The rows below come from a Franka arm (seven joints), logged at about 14 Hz.
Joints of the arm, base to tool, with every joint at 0 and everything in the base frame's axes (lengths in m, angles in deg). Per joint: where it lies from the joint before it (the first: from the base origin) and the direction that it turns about. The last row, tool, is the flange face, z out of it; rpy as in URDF.
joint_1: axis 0 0 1 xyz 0.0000 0.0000 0.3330
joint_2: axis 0 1 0 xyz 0.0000 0.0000 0.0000
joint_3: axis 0 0 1 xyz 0.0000 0.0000 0.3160
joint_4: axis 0 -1 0 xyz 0.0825 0.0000 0.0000
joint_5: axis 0 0 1 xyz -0.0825 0.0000 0.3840
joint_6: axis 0 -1 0 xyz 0.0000 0.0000 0.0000
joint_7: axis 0 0 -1 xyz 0.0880 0.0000 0.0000
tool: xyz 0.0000 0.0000 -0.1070 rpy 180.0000 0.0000 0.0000
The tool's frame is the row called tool.
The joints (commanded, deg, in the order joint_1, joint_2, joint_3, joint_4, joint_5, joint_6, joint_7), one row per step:
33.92 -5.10 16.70 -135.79 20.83 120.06 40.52
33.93 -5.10 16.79 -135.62 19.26 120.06 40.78
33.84 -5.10 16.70 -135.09 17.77 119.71 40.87
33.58 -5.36 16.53 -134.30 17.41 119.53 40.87
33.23 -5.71 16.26 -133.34 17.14 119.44 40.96
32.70 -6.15 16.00 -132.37 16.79 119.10 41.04
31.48 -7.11 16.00 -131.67 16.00 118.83 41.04
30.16 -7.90 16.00 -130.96 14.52 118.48 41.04
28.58 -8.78 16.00 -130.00 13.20 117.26 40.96
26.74 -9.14 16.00 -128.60 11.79 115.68 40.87
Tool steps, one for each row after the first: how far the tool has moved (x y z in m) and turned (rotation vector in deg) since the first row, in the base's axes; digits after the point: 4 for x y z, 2 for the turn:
0.0007 0.0002 0.0009 -0.73 -1.00 0.88
0.0037 0.0002 0.0041 -1.29 -1.92 1.67
0.0088 0.0008 0.0116 -0.83 -2.71 1.51
0.0157 0.0011 0.0214 -0.13 -3.70 1.00
0.0232 -0.0002 0.0318 0.42 -4.64 0.42
0.0324 -0.0055 0.0444 0.81 -6.18 -0.27
0.0423 -0.0123 0.0555 0.64 -7.95 -0.65
0.0524 -0.0210 0.0683 0.20 -9.22 -1.17
0.0651 -0.0307 0.0799 -0.55 -10.13 -1.86

